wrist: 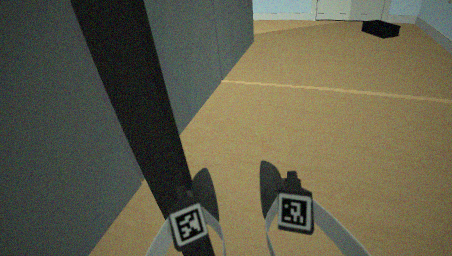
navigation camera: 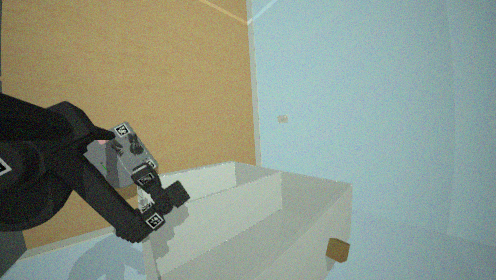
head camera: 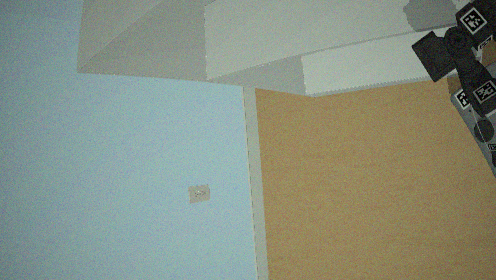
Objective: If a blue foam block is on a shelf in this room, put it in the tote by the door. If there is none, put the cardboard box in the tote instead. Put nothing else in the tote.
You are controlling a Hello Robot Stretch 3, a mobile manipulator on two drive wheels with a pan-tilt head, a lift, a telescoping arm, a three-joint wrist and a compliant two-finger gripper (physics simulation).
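Where they show: gripper, fingertip midpoint: [wrist: 235, 183] [navigation camera: 121, 136]; robot's base, link origin: [navigation camera: 136, 147] [head camera: 483, 130].
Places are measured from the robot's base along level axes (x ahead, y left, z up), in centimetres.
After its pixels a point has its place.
Observation:
A brown box [navigation camera: 338, 250] @[z 109.6, x 25.5, y -54.4 cm], likely the cardboard box, rests against the outer face of the pale shelf unit [head camera: 275, 35] [navigation camera: 325, 215] at the lower right of the navigation view. A black box-like thing [wrist: 381, 29] @[z 7.8, x 175.8, y 196.4 cm], possibly the tote, stands on the floor near the pale door [wrist: 350, 10] @[z 12.7, x 186.2, y 266.1 cm] at the far end in the wrist view. My gripper [wrist: 235, 183] @[z 57.3, x -0.5, y 8.1 cm] is open, its two fingers apart with bare floor seen between them. It is far from the black thing. No blue foam block shows in these views; parts of the shelf compartments are hidden by my arm or cut off.
A tall dark grey surface [wrist: 200, 55] @[z 28.3, x -0.6, y 125.3 cm] stands at the left in the wrist view, beside a black bar [wrist: 125, 75]. Pale blue walls [head camera: 150, 150] @[z 62.7, x 98.0, y -56.7 cm] [navigation camera: 360, 75] @[z 104.2, x 117.8, y -20.4 cm] meet the wood-coloured floor [head camera: 370, 175] @[z 0.0, x 53.1, y -12.6 cm] [navigation camera: 150, 75] @[z 0.1, x 35.5, y 40.4 cm]. A small outlet plate [head camera: 199, 193] @[z 40.1, x 106.7, y -39.8 cm] [navigation camera: 283, 119] @[z 41.5, x 106.3, y -39.8 cm] is on the wall.

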